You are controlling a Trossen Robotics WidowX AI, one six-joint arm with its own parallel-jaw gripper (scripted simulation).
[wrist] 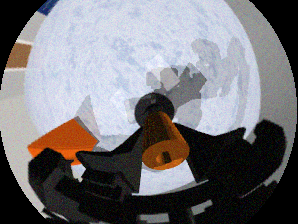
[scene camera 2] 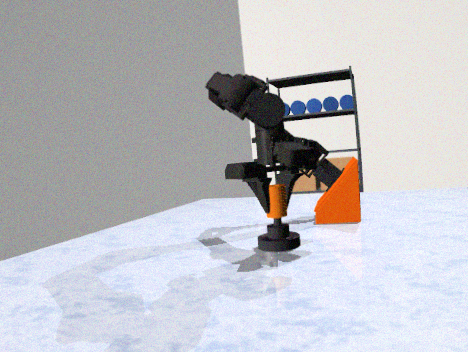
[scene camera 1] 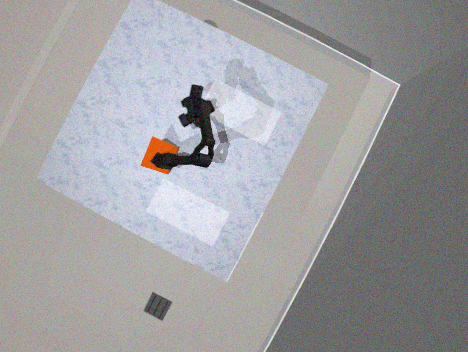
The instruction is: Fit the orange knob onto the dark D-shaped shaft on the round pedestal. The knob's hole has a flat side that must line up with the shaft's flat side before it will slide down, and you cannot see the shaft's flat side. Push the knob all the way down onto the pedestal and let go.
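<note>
The wrist view shows my gripper. I see an orange knob too, along with a dark round pedestal, and my gripper is in sight with them as well as in that wrist view.
</note>
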